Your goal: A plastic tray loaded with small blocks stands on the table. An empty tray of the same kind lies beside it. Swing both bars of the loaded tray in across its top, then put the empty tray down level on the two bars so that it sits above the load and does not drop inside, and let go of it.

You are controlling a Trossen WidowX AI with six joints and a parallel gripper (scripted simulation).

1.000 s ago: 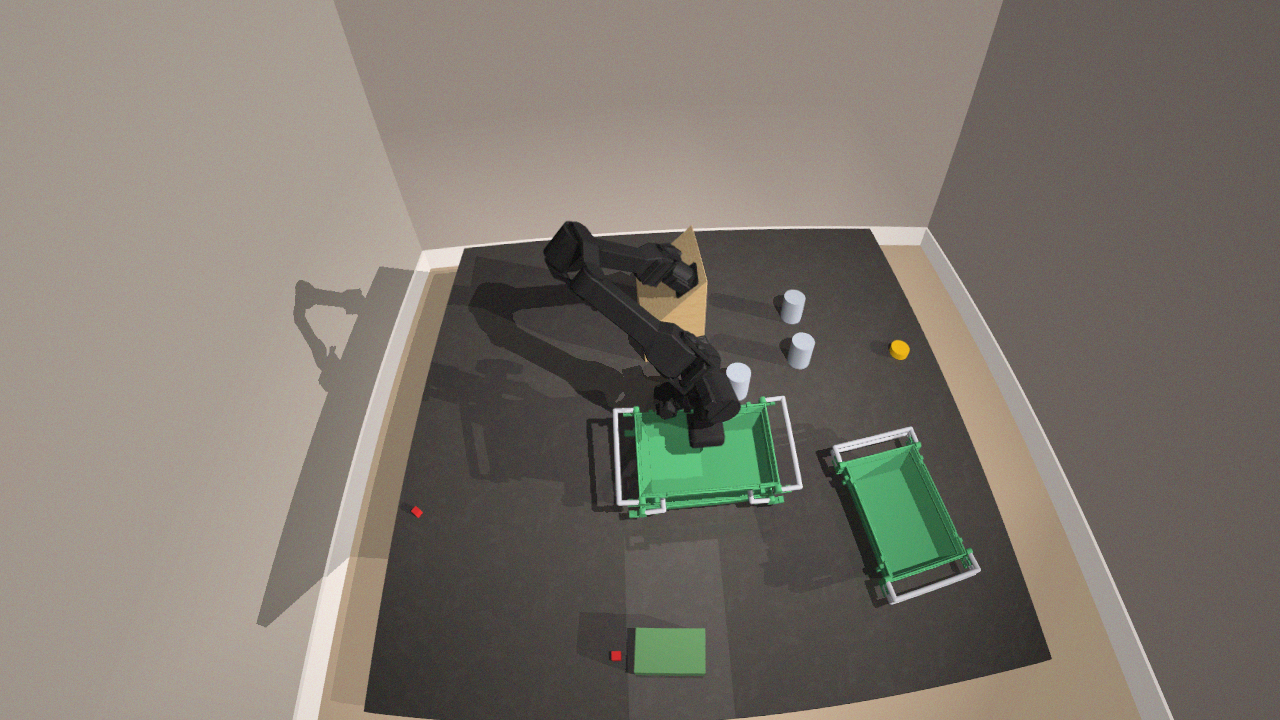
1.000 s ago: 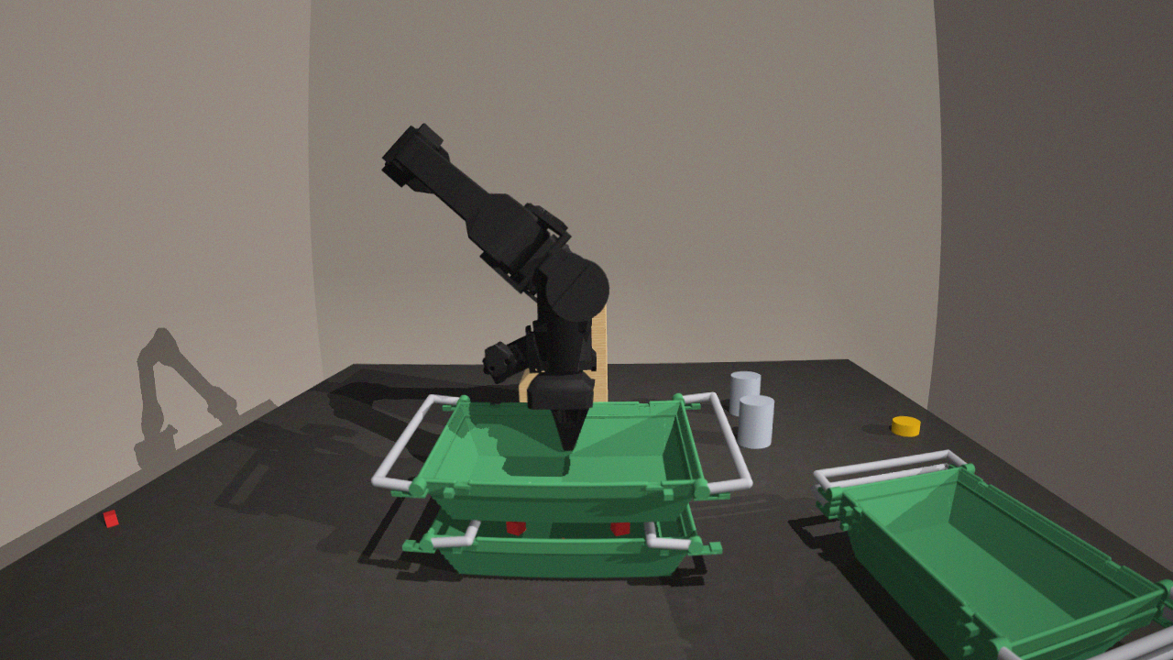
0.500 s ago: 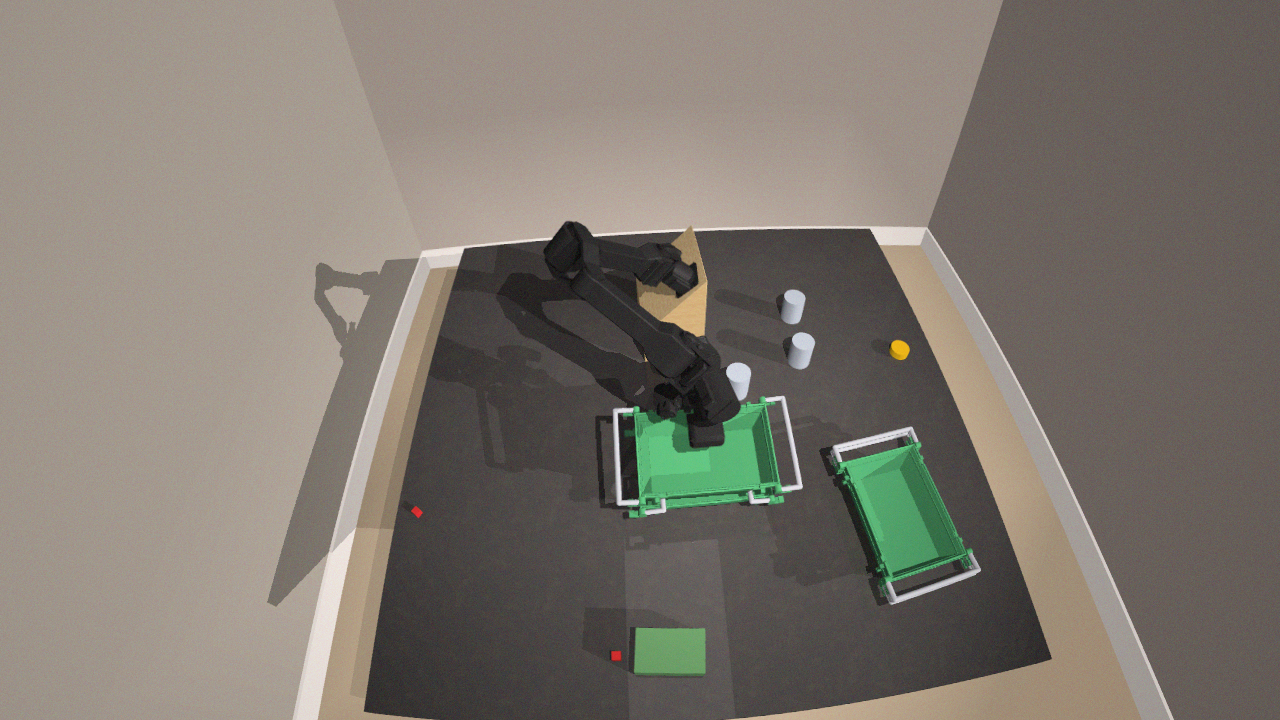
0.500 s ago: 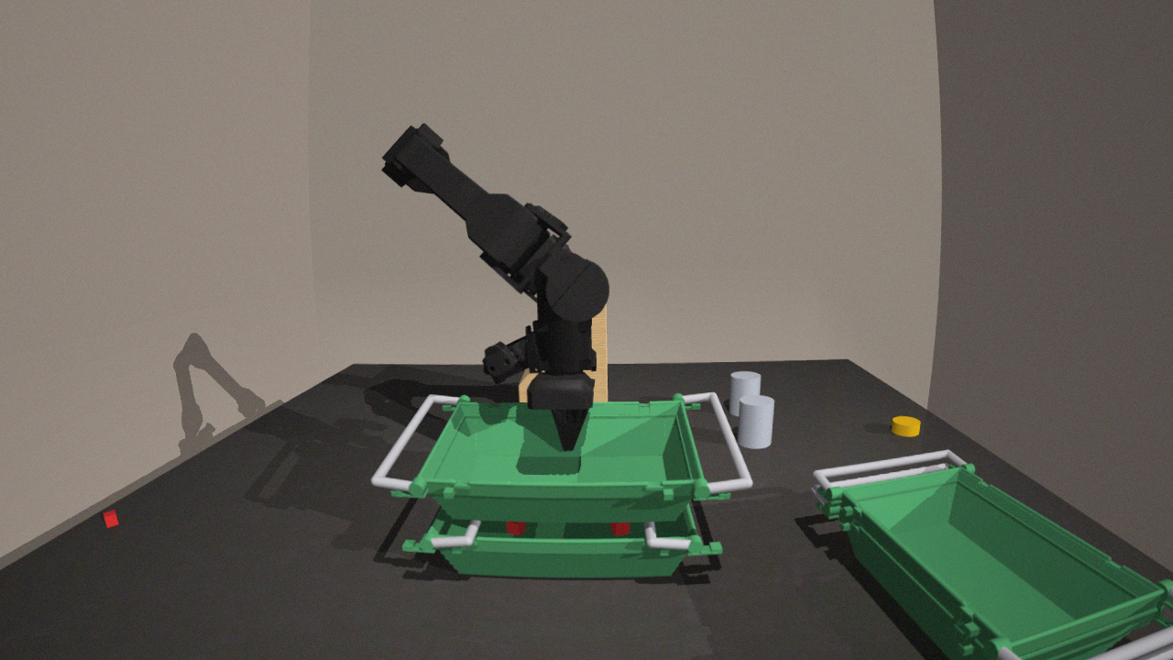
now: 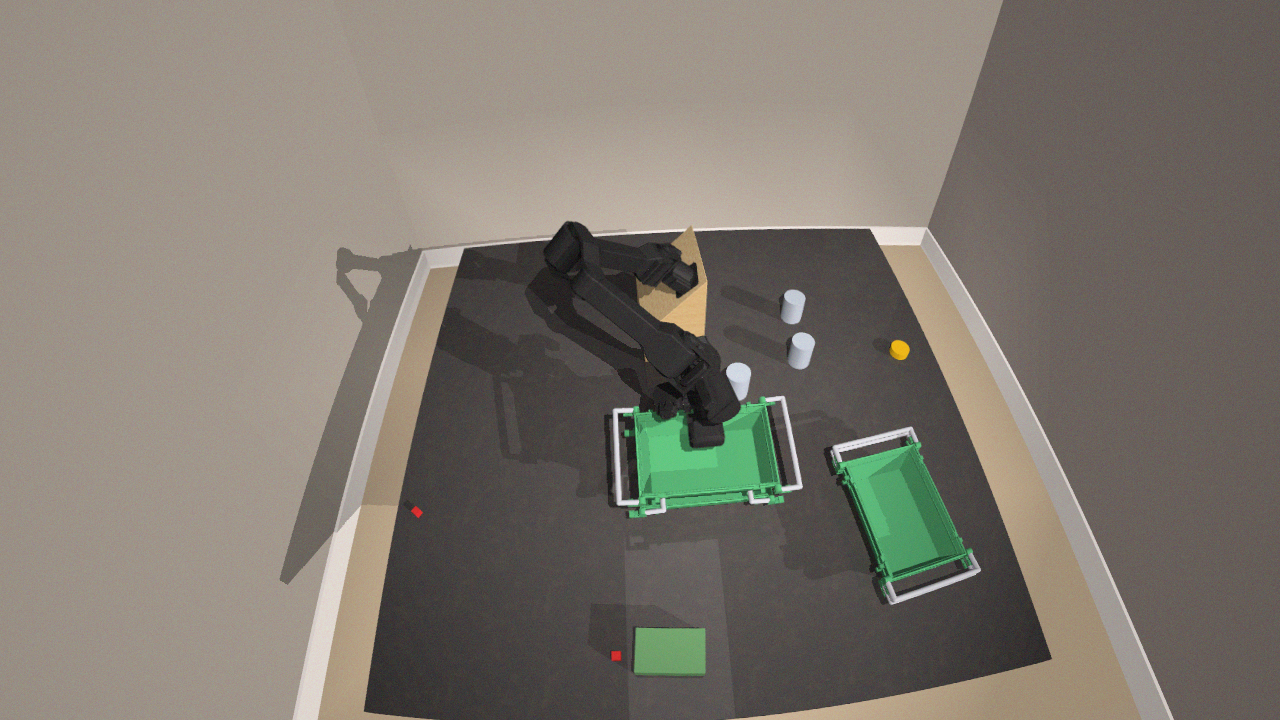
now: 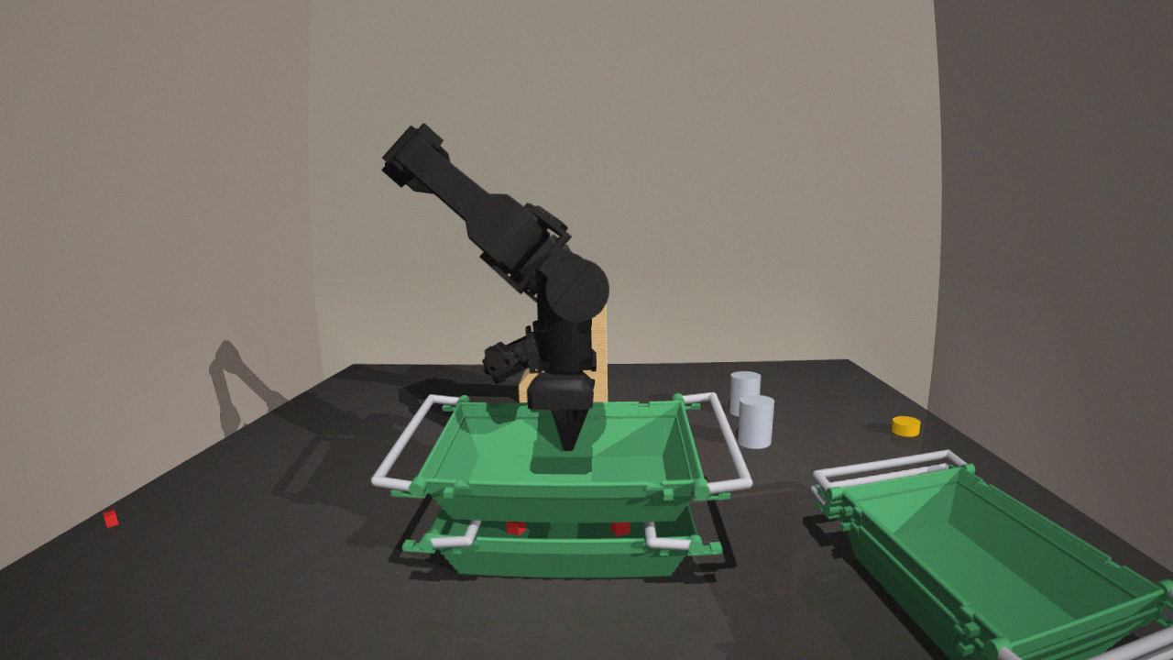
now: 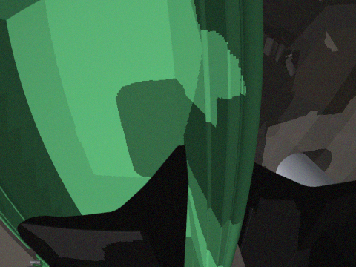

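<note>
Now: the tray 7 cm ahead of my gripper tip and 3 cm above it. Also, from my gripper tip: flat green slab 42 cm ahead, 7 cm to the right, 7 cm below; then yellow disc 54 cm to the left, 25 cm behind, 8 cm below.
</note>
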